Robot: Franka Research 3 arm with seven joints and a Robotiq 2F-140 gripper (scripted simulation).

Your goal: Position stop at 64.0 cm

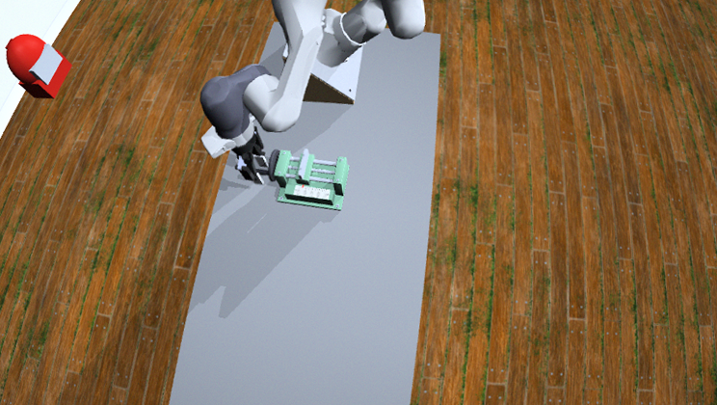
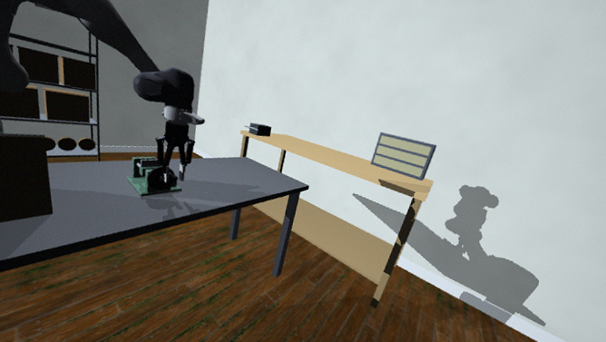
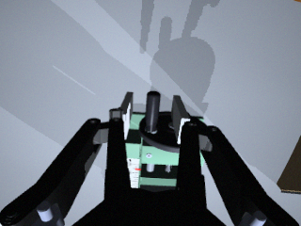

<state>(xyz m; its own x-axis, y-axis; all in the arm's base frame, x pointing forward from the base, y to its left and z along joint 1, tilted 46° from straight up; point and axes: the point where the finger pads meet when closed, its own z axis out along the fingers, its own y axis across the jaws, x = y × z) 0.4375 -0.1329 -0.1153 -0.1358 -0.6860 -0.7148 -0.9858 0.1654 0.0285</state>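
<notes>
Now: hand 2 cm to the right of the dark handwheel, 2 cm above it and 1 cm past it. Round my hand: stop carriage (13 cm to the left, 1 cm below).
</notes>
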